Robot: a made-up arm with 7 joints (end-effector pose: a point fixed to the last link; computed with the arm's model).
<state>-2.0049 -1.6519 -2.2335 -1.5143 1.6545 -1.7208 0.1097</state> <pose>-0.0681 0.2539 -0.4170 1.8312 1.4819 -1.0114</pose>
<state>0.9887 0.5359 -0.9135 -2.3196 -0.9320 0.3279 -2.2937</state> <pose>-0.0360 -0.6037 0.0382 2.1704 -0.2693 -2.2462</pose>
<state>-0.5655 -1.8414 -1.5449 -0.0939 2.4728 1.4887 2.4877</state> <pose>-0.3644 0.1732 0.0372 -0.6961 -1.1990 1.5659</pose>
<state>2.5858 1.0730 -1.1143 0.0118 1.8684 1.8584 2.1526</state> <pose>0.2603 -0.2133 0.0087 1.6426 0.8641 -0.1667</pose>
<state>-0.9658 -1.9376 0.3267 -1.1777 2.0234 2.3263 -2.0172</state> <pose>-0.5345 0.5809 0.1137 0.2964 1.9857 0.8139</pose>
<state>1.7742 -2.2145 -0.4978 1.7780 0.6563 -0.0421 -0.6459</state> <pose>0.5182 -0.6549 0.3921 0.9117 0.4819 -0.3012</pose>
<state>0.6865 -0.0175 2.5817 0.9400 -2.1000 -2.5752 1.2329</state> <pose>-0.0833 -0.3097 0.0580 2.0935 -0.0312 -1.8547</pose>
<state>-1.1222 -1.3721 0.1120 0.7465 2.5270 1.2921 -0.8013</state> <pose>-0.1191 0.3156 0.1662 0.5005 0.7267 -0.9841</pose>
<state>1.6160 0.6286 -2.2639 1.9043 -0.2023 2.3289 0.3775</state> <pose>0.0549 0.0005 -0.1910 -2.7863 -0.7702 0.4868</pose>
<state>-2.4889 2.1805 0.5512 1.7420 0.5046 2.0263 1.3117</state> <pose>0.6030 0.6413 0.0963 -0.5958 0.4409 2.1278</pose>
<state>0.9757 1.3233 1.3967 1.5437 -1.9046 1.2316 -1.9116</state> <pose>-0.2424 -0.1510 0.5363 -0.3199 -1.5942 -0.0174</pose>
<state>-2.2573 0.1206 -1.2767 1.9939 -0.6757 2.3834 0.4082</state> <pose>0.5316 0.2520 -0.2240 -0.9911 1.8454 0.3781</pose>
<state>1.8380 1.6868 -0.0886 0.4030 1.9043 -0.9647 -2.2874</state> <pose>-0.0274 -0.7063 -0.2818 0.4411 1.6039 -2.4215</pose>
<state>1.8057 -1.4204 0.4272 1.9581 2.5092 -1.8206 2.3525</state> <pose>0.0742 -0.6329 0.1743 -1.7327 2.0259 -1.4223</pose>
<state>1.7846 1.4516 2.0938 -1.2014 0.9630 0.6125 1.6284</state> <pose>0.1135 -0.7564 0.2828 -0.0310 -0.1772 -0.0061</pose>
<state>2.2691 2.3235 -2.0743 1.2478 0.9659 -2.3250 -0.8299</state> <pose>-0.0045 0.1971 -0.0374 -1.0038 -0.0277 0.8150</pose>
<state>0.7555 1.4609 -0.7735 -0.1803 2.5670 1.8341 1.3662</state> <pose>-0.4154 -0.3728 0.0048 1.5358 -2.1452 -0.2447</pose>
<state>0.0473 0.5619 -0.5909 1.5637 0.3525 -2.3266 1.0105</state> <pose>-0.7851 0.1350 -0.0744 0.9463 -0.9635 -2.1292</pose>
